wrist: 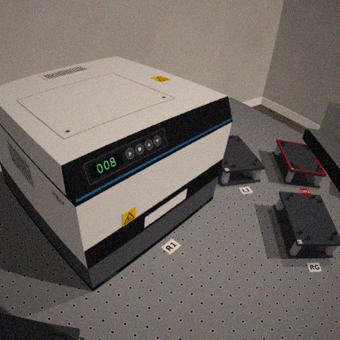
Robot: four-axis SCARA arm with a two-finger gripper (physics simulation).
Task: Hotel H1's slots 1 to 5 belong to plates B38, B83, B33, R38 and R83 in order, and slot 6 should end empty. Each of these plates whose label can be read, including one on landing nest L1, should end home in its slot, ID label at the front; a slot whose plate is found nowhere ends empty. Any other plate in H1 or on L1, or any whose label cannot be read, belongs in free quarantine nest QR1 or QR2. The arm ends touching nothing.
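Observation:
The landing nest L1 point(242, 153) stands right of the big device, partly hidden behind its corner; its dark top shows no plate. A red-edged nest point(301, 157) stands farther right, also bare on top; its small red tag is too blurred to read surely, so I cannot tell whether it is QR1 or QR2. Hotel H1 and its plates do not show in the wrist view. Part of my gripper shows as a dark shape at the right edge, near the red-edged nest in the picture. The gripper is open, with no plate at it; its other finger does not show.
The white and black device R1 point(150, 185) fills the left and middle, its display reading 008. The dark nest RG point(309, 218) stands at the right, bare on top. A dark flat shape point(37, 326) shows at the lower left. Walls rise behind the perforated table point(200, 280).

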